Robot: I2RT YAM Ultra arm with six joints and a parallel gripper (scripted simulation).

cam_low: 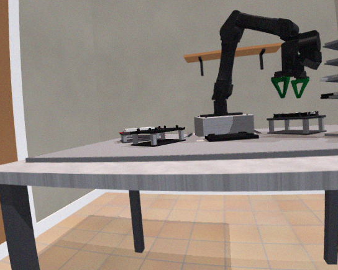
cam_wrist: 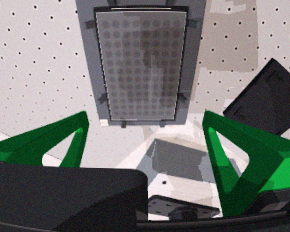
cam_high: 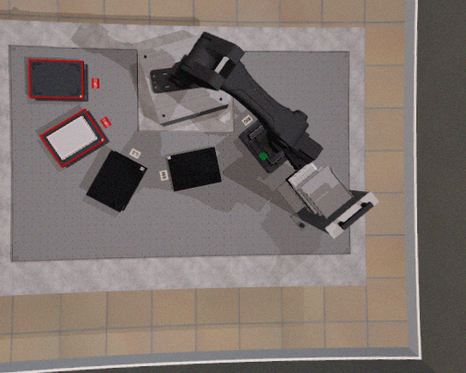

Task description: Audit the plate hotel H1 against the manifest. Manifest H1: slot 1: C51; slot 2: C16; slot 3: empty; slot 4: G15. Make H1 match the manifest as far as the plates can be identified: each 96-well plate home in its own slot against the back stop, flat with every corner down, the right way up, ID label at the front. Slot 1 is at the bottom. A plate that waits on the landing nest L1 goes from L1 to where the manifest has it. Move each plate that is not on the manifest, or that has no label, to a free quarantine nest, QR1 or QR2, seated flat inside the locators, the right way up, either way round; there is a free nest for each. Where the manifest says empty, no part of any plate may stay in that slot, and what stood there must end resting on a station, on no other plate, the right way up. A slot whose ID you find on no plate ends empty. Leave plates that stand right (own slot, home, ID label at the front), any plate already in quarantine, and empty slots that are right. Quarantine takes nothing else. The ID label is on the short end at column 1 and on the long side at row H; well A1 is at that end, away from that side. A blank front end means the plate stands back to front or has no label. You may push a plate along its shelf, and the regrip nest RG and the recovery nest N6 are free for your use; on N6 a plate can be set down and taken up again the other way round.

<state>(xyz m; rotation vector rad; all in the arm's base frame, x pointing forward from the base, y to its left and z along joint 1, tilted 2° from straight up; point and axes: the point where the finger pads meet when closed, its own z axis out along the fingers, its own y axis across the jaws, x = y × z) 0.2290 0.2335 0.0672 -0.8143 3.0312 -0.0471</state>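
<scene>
Right now my hand is 80 mm above the regrip nest RG, 10 mm to the right of it and 10 mm short of it. The rest, counted from my hand: recovery nest N6: 250 mm to the right, 130 mm below, 50 mm ahead; then H1 tag: 160 mm to the left, 140 mm below, 70 mm ahead; then landing nest L1: 500 mm to the right, 90 mm below, 60 mm ahead.
</scene>
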